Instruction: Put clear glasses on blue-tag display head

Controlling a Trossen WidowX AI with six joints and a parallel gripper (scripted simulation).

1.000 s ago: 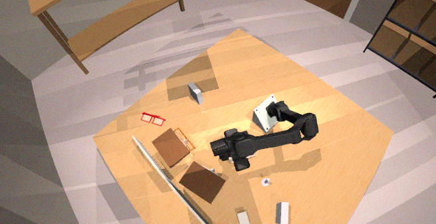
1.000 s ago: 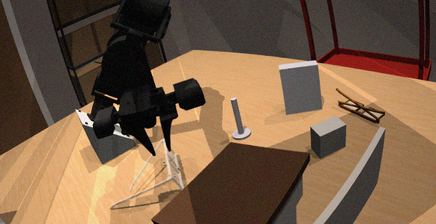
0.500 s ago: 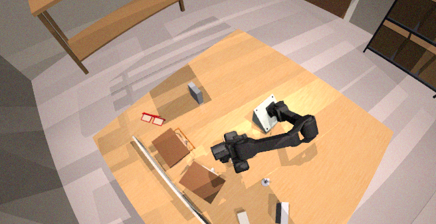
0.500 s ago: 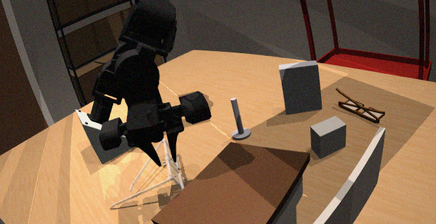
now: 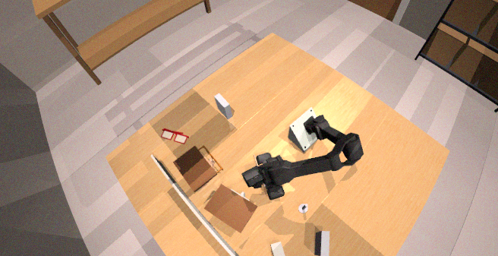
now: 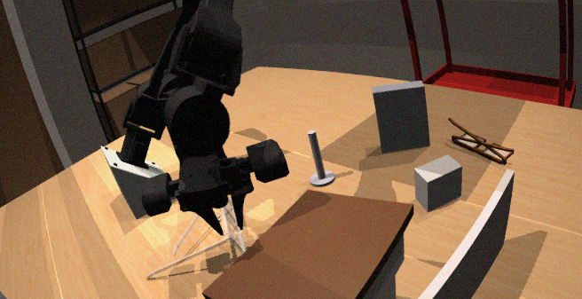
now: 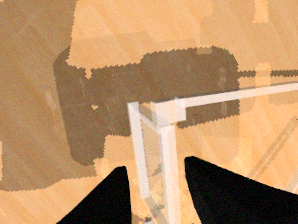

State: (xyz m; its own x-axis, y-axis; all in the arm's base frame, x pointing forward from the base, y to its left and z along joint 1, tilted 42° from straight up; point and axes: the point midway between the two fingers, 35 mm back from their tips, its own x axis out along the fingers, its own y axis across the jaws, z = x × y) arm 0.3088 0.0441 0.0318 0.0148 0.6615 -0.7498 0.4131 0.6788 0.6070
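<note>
Right now my gripper tip is 180 mm to the right of the grey post and 30 mm past it. From my gripper tip the other things lie so: long grey bar (320 mm ahead, 110 mm to the right, 30 mm above); grey cube (230 mm to the left, 170 mm ahead).
</note>
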